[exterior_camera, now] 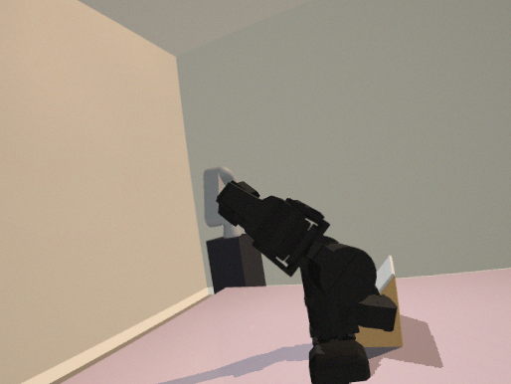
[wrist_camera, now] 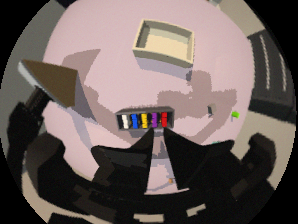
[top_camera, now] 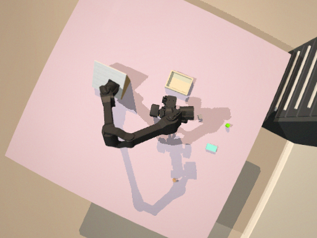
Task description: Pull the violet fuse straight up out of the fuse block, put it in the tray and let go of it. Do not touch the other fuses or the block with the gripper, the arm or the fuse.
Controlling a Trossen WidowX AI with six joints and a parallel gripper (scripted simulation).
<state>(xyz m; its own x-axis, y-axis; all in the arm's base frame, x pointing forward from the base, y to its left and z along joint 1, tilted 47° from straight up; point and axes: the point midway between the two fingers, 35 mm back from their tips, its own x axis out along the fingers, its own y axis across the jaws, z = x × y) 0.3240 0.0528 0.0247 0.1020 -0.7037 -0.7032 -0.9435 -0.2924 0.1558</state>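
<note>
The violet fuse lies 5 cm below my gripper tip. Also, from my gripper tip: orange piece: 21 cm ahead, 30 cm to the right, 6 cm below; cyan block: 30 cm ahead, 4 cm to the right, 7 cm below; beige tray: 4 cm behind, 18 cm to the left, 7 cm below.
</note>
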